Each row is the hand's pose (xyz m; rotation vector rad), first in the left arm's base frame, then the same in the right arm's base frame.
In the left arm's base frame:
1: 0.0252 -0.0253 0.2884 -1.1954 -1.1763 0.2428
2: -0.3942 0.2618 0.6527 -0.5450 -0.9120 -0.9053
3: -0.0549 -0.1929 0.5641 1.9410 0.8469 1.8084
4: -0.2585 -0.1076 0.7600 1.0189 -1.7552 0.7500
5: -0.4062 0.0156 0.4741 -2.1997 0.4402 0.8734
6: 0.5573 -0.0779 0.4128 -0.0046 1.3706 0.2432
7: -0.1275 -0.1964 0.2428 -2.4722 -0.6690 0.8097
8: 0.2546 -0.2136 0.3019 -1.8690 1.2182 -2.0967
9: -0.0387 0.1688 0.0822 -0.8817 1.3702 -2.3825
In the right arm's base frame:
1: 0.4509 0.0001 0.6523 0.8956 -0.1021 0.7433
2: 0.9386 -0.3610 0.8036 0.4556 0.9427 0.1359
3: 0.6477 -0.0792 0.3964 -1.4327 -0.3253 -0.1042
4: 0.8811 -0.2591 0.4128 2.3707 0.0320 -0.9334
5: 0.6813 -0.4112 0.6488 0.0240 -0.5686 2.3266
6: 0.4902 0.5305 0.5161 -0.6990 -1.9375 -1.9808
7: 0.3590 -0.1728 0.5246 0.1193 -1.0590 1.4704
8: 0.3674 0.2083 0.4575 -2.0728 0.8145 0.9014
9: 0.3429 -0.0559 0.9159 -2.0600 1.6259 0.4848

